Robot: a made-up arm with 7 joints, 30 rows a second.
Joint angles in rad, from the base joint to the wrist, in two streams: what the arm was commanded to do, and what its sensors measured. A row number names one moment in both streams.
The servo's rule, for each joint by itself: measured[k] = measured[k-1] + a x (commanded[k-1-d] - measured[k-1]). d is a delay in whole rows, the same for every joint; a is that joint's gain. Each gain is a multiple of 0.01, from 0.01 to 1. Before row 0 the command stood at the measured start. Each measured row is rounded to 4 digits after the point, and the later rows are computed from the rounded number. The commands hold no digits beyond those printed.
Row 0, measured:
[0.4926, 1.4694, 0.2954, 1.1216, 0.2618, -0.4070, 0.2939]
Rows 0 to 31, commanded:
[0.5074, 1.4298, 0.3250, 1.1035, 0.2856, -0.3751, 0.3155]
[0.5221, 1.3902, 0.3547, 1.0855, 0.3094, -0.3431, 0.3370]
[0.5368, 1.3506, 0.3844, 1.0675, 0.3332, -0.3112, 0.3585]
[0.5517, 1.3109, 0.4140, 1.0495, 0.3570, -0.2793, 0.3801]
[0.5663, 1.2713, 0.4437, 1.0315, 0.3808, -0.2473, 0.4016]
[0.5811, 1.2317, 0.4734, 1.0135, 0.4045, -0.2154, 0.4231]
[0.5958, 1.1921, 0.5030, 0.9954, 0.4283, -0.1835, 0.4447]
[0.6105, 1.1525, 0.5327, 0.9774, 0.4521, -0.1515, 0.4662]
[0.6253, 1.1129, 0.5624, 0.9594, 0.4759, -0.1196, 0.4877]
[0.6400, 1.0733, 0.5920, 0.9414, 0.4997, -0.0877, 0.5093]
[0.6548, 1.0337, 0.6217, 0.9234, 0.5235, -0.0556, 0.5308]
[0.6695, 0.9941, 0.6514, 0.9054, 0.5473, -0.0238, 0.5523]
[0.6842, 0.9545, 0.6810, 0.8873, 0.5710, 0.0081, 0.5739]
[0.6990, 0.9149, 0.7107, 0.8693, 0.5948, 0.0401, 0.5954]
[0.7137, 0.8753, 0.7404, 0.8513, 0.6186, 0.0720, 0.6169]
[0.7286, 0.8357, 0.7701, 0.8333, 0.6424, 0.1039, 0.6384]
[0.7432, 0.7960, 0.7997, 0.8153, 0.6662, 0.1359, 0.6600]
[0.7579, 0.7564, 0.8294, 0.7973, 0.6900, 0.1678, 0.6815]
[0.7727, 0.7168, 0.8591, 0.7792, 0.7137, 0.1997, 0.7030]
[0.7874, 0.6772, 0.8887, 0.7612, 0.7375, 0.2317, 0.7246]
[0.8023, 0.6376, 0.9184, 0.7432, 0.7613, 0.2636, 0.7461]
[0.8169, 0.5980, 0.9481, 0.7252, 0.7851, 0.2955, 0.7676]
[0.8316, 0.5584, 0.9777, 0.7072, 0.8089, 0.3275, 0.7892]
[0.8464, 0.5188, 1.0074, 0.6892, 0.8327, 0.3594, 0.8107]
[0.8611, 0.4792, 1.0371, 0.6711, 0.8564, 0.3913, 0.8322]
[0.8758, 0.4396, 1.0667, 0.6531, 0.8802, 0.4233, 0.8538]
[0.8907, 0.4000, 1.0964, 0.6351, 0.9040, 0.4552, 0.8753]
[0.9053, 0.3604, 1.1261, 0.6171, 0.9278, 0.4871, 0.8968]
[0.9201, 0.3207, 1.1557, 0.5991, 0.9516, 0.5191, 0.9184]
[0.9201, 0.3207, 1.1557, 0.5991, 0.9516, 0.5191, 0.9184]
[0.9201, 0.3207, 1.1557, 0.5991, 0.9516, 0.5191, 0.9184]
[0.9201, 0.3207, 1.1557, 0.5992, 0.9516, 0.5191, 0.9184]
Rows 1 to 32, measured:
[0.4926, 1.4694, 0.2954, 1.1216, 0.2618, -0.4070, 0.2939]
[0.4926, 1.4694, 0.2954, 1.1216, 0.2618, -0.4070, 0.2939]
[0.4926, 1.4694, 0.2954, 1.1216, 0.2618, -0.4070, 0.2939]
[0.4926, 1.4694, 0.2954, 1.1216, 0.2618, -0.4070, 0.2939]
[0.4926, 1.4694, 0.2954, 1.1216, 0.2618, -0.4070, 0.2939]
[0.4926, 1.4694, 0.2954, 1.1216, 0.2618, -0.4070, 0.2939]
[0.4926, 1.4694, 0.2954, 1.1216, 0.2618, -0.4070, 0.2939]
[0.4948, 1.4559, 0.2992, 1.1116, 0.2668, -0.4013, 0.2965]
[0.4989, 1.4336, 0.3064, 1.0972, 0.2757, -0.3908, 0.3014]
[0.5046, 1.4054, 0.3165, 1.0809, 0.2878, -0.3765, 0.3083]
[0.5117, 1.3733, 0.3292, 1.0636, 0.3023, -0.3590, 0.3169]
[0.5199, 1.3386, 0.3441, 1.0459, 0.3188, -0.3389, 0.3271]
[0.5291, 1.3023, 0.3609, 1.0281, 0.3368, -0.3167, 0.3386]
[0.5391, 1.2648, 0.3794, 1.0101, 0.3560, -0.2927, 0.3513]
[0.5498, 1.2266, 0.3993, 0.9921, 0.3762, -0.2673, 0.3651]
[0.5611, 1.1879, 0.4205, 0.9741, 0.3971, -0.2407, 0.3798]
[0.5729, 1.1489, 0.4428, 0.9561, 0.4186, -0.2132, 0.3953]
[0.5852, 1.1097, 0.4661, 0.9381, 0.4406, -0.1848, 0.4116]
[0.5978, 1.0704, 0.4902, 0.9201, 0.4630, -0.1558, 0.4285]
[0.6108, 1.0310, 0.5150, 0.9021, 0.4857, -0.1263, 0.4459]
[0.6240, 0.9915, 0.5404, 0.8841, 0.5086, -0.0963, 0.4638]
[0.6375, 0.9520, 0.5664, 0.8661, 0.5317, -0.0660, 0.4822]
[0.6512, 0.9125, 0.5929, 0.8481, 0.5549, -0.0354, 0.5009]
[0.6650, 0.8729, 0.6198, 0.8301, 0.5783, -0.0046, 0.5200]
[0.6789, 0.8333, 0.6470, 0.8121, 0.6018, 0.0264, 0.5394]
[0.6930, 0.7937, 0.6746, 0.7940, 0.6253, 0.0576, 0.5590]
[0.7072, 0.7541, 0.7024, 0.7760, 0.6489, 0.0889, 0.5789]
[0.7215, 0.7145, 0.7305, 0.7580, 0.6725, 0.1203, 0.5990]
[0.7358, 0.6749, 0.7588, 0.7400, 0.6961, 0.1518, 0.6192]
[0.7502, 0.6353, 0.7873, 0.7220, 0.7198, 0.1834, 0.6396]
[0.7646, 0.5957, 0.8159, 0.7040, 0.7435, 0.2151, 0.6601]
[0.7791, 0.5561, 0.8447, 0.6859, 0.7672, 0.2468, 0.6808]
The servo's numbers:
d 7
a 0.15 0.34 0.13 0.55 0.21 0.18 0.12

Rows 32 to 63, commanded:
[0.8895, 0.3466, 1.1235, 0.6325, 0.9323, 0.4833, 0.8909]
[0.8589, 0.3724, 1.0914, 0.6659, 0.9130, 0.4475, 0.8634]
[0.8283, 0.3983, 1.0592, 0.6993, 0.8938, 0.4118, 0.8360]
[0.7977, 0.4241, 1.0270, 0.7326, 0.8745, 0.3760, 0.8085]
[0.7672, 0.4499, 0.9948, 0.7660, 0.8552, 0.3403, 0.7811]
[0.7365, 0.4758, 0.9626, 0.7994, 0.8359, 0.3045, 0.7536]
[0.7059, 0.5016, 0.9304, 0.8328, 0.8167, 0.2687, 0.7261]
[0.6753, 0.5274, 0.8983, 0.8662, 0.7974, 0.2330, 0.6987]
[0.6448, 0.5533, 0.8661, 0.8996, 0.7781, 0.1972, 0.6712]
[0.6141, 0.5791, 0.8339, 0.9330, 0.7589, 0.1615, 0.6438]
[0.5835, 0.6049, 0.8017, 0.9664, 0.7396, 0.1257, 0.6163]
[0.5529, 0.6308, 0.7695, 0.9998, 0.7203, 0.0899, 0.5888]
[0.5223, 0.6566, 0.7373, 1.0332, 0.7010, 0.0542, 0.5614]
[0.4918, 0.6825, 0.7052, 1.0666, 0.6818, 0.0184, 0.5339]
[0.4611, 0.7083, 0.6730, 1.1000, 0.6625, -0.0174, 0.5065]
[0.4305, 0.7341, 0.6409, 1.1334, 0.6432, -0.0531, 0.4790]
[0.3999, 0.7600, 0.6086, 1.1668, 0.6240, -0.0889, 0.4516]
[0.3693, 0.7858, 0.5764, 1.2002, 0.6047, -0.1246, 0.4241]
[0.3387, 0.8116, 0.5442, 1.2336, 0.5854, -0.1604, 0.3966]
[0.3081, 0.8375, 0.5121, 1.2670, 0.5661, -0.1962, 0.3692]
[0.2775, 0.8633, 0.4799, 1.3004, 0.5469, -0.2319, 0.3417]
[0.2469, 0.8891, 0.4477, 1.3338, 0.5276, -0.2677, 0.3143]
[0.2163, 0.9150, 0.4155, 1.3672, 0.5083, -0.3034, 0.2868]
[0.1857, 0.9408, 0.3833, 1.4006, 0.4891, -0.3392, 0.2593]
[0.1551, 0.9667, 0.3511, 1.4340, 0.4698, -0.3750, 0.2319]
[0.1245, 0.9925, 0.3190, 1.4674, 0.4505, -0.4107, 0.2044]
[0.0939, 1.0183, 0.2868, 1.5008, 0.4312, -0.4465, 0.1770]
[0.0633, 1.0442, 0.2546, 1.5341, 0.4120, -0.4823, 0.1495]
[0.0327, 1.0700, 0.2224, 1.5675, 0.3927, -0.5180, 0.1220]
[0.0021, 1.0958, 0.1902, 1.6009, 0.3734, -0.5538, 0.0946]
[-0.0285, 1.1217, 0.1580, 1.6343, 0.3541, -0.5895, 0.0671]
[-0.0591, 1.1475, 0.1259, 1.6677, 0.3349, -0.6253, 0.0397]
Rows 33 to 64, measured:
[0.7936, 0.5165, 0.8736, 0.6679, 0.7909, 0.2786, 0.7016]
[0.8082, 0.4769, 0.9026, 0.6499, 0.8147, 0.3104, 0.7224]
[0.8228, 0.4373, 0.9317, 0.6319, 0.8385, 0.3422, 0.7433]
[0.8374, 0.3977, 0.9608, 0.6139, 0.8623, 0.3740, 0.7643]
[0.8498, 0.3715, 0.9861, 0.6058, 0.8811, 0.4001, 0.7828]
[0.8603, 0.3542, 1.0081, 0.6021, 0.8959, 0.4215, 0.7991]
[0.8693, 0.3428, 1.0273, 0.6005, 0.9076, 0.4391, 0.8134]
[0.8723, 0.3441, 1.0398, 0.6181, 0.9128, 0.4471, 0.8227]
[0.8703, 0.3537, 1.0465, 0.6444, 0.9128, 0.4472, 0.8276]
[0.8640, 0.3689, 1.0482, 0.6746, 0.9088, 0.4408, 0.8286]
[0.8541, 0.3877, 1.0454, 0.7065, 0.9016, 0.4291, 0.8262]
[0.8411, 0.4088, 1.0388, 0.7392, 0.8919, 0.4131, 0.8208]
[0.8254, 0.4316, 1.0289, 0.7723, 0.8801, 0.3936, 0.8127]
[0.8075, 0.4554, 1.0161, 0.8056, 0.8668, 0.3711, 0.8023]
[0.7877, 0.4799, 1.0008, 0.8389, 0.8522, 0.3462, 0.7899]
[0.7663, 0.5049, 0.9833, 0.8723, 0.8366, 0.3194, 0.7757]
[0.7435, 0.5301, 0.9639, 0.9057, 0.8203, 0.2910, 0.7599]
[0.7195, 0.5555, 0.9428, 0.9391, 0.8034, 0.2612, 0.7427]
[0.6945, 0.5811, 0.9203, 0.9725, 0.7859, 0.2304, 0.7242]
[0.6687, 0.6068, 0.8965, 1.0059, 0.7681, 0.1987, 0.7047]
[0.6422, 0.6325, 0.8716, 1.0393, 0.7500, 0.1662, 0.6842]
[0.6150, 0.6583, 0.8458, 1.0727, 0.7316, 0.1332, 0.6629]
[0.5873, 0.6841, 0.8192, 1.1061, 0.7130, 0.0997, 0.6408]
[0.5592, 0.7099, 0.7918, 1.1395, 0.6943, 0.0658, 0.6181]
[0.5307, 0.7357, 0.7638, 1.1729, 0.6755, 0.0315, 0.5948]
[0.5019, 0.7615, 0.7353, 1.2063, 0.6566, -0.0030, 0.5710]
[0.4728, 0.7873, 0.7063, 1.2397, 0.6376, -0.0378, 0.5468]
[0.4435, 0.8131, 0.6769, 1.2731, 0.6186, -0.0727, 0.5222]
[0.4140, 0.8389, 0.6471, 1.3065, 0.5995, -0.1078, 0.4973]
[0.3843, 0.8648, 0.6170, 1.3399, 0.5803, -0.1430, 0.4720]
[0.3545, 0.8906, 0.5866, 1.3733, 0.5611, -0.1783, 0.4465]
[0.3246, 0.9165, 0.5560, 1.4067, 0.5419, -0.2137, 0.4207]

